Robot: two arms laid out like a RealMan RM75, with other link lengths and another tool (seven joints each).
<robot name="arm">
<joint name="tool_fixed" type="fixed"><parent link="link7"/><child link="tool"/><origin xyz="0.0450 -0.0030 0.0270" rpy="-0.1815 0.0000 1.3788"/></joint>
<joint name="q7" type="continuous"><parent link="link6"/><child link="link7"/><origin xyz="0.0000 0.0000 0.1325" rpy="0.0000 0.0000 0.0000"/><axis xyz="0 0 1"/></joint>
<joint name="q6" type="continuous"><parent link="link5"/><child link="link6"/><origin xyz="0.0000 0.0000 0.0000" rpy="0.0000 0.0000 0.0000"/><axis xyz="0 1 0"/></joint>
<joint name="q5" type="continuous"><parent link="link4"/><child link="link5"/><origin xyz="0.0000 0.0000 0.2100" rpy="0.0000 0.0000 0.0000"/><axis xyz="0 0 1"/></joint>
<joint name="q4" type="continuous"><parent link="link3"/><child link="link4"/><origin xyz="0.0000 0.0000 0.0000" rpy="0.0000 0.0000 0.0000"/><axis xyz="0 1 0"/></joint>
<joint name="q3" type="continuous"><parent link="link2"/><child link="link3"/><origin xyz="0.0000 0.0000 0.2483" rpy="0.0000 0.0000 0.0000"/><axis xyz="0 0 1"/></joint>
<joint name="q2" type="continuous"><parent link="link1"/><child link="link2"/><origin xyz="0.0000 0.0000 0.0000" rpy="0.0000 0.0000 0.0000"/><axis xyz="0 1 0"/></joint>
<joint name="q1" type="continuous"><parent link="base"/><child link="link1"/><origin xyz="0.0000 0.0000 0.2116" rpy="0.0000 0.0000 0.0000"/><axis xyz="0 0 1"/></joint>
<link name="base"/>
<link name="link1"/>
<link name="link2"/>
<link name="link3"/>
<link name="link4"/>
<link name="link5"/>
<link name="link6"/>
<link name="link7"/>
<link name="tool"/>
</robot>
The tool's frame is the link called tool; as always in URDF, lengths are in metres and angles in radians. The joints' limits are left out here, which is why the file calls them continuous.
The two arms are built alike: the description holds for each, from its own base.
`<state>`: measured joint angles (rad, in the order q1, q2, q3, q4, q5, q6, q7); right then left.
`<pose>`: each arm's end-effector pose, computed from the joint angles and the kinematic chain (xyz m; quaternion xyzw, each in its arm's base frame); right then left.
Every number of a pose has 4 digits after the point. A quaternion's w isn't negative.
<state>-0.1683 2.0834 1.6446 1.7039 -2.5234 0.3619 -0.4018 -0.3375 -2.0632 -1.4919 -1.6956 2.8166 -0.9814 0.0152</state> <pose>0.3032 0.3090 0.0590 -0.3359 0.6628 0.5682 0.3535 -0.1164 0.4040 0.0136 -0.8946 0.2203 0.2647 0.2849</pose>
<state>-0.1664 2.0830 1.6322 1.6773 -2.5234 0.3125 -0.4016 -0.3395 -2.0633 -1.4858 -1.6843 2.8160 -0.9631 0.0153</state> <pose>0.3058 0.3113 0.0571 -0.3346 0.6556 0.5760 0.3556 -0.1159 0.4051 0.0115 -0.8938 0.2230 0.2627 0.2869</pose>
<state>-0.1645 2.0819 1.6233 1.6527 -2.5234 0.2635 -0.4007 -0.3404 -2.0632 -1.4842 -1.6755 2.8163 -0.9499 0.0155</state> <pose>0.3086 0.3134 0.0568 -0.3328 0.6471 0.5846 0.3589 -0.1165 0.4061 0.0109 -0.8932 0.2237 0.2620 0.2891</pose>
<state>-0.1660 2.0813 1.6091 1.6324 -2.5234 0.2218 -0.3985 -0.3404 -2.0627 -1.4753 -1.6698 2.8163 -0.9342 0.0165</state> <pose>0.3104 0.3143 0.0545 -0.3316 0.6416 0.5906 0.3599 -0.1152 0.4062 0.0088 -0.8920 0.2283 0.2604 0.2907</pose>
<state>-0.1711 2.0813 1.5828 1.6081 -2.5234 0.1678 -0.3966 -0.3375 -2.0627 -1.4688 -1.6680 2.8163 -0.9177 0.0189</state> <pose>0.3117 0.3145 0.0493 -0.3319 0.6359 0.5970 0.3593 -0.1139 0.4060 0.0080 -0.8903 0.2325 0.2584 0.2941</pose>
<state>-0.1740 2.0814 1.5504 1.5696 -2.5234 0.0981 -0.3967 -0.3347 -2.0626 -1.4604 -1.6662 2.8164 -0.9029 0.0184</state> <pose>0.3147 0.3146 0.0418 -0.3326 0.6293 0.6033 0.3598 -0.1126 0.4056 0.0066 -0.8893 0.2360 0.2561 0.2964</pose>
